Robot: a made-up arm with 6 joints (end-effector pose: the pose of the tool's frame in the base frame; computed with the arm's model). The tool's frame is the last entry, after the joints.
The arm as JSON. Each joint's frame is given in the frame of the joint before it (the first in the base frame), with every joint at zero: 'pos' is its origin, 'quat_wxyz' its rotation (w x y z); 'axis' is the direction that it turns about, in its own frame. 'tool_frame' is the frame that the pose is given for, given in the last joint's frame.
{
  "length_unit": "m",
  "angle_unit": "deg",
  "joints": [
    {
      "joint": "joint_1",
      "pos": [
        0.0,
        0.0,
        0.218
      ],
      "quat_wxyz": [
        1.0,
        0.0,
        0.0,
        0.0
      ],
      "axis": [
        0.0,
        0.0,
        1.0
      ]
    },
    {
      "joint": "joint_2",
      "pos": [
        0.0,
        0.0,
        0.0
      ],
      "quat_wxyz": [
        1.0,
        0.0,
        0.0,
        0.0
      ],
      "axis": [
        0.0,
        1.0,
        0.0
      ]
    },
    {
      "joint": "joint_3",
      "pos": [
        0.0,
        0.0,
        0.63
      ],
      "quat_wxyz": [
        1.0,
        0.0,
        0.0,
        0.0
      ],
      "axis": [
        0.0,
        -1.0,
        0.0
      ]
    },
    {
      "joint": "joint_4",
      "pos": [
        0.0,
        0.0,
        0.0
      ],
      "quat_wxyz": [
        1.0,
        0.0,
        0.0,
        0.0
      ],
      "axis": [
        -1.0,
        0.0,
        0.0
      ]
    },
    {
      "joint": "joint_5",
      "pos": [
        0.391,
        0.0,
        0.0
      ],
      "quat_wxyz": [
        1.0,
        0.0,
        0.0,
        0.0
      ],
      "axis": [
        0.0,
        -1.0,
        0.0
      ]
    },
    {
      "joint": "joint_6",
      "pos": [
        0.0,
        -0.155,
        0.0
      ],
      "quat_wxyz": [
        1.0,
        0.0,
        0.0,
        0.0
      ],
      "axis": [
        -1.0,
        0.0,
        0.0
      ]
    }
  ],
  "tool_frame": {
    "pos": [
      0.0,
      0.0,
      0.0
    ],
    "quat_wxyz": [
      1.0,
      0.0,
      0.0,
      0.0
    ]
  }
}
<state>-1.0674 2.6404 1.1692 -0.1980 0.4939 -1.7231</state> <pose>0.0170 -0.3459 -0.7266 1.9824 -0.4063 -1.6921</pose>
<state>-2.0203 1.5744 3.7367 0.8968 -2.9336 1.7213</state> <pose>-0.2225 -0.2385 0.4728 0.3139 1.3271 -1.5337</pose>
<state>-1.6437 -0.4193 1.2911 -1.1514 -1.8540 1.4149</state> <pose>-0.0505 0.1748 1.2003 -1.4420 0.5718 -0.2427</pose>
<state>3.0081 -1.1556 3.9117 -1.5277 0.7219 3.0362</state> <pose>0.5815 -0.0713 0.0517 1.8221 1.8687 -1.2783</pose>
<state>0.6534 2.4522 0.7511 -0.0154 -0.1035 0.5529</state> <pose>0.3702 0.0882 -0.6555 -0.9631 1.6060 0.9427</pose>
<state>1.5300 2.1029 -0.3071 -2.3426 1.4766 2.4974</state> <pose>-0.1008 0.1820 -0.2802 2.7456 -0.9751 0.6601</pose>
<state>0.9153 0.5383 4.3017 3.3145 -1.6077 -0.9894</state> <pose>-0.1274 0.0849 0.5528 -2.0705 -0.5855 1.6049</pose>
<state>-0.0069 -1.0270 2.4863 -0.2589 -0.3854 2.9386</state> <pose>-0.9188 -0.1435 0.4389 0.0376 0.6692 2.9665</pose>
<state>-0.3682 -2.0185 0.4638 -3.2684 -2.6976 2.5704</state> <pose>-0.7740 0.4634 0.1693 0.5767 0.9944 -0.6257</pose>
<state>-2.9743 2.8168 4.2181 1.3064 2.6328 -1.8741</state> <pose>-0.1246 0.0200 0.0316 -0.4045 1.1935 -0.2801</pose>
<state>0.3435 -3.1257 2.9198 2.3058 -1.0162 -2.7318</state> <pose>0.3389 0.2316 -0.3922 0.4036 -0.5344 -0.2993</pose>
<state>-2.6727 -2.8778 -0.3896 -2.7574 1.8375 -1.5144</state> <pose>0.4569 0.0704 -0.1064 0.6786 -1.6073 2.2126</pose>
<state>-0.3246 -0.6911 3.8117 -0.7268 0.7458 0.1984</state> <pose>-0.5901 0.0764 0.3424 0.2308 1.0504 -0.9136</pose>
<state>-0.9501 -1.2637 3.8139 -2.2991 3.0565 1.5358</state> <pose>-0.2470 0.5228 0.0019 0.7835 -1.2241 1.5069</pose>
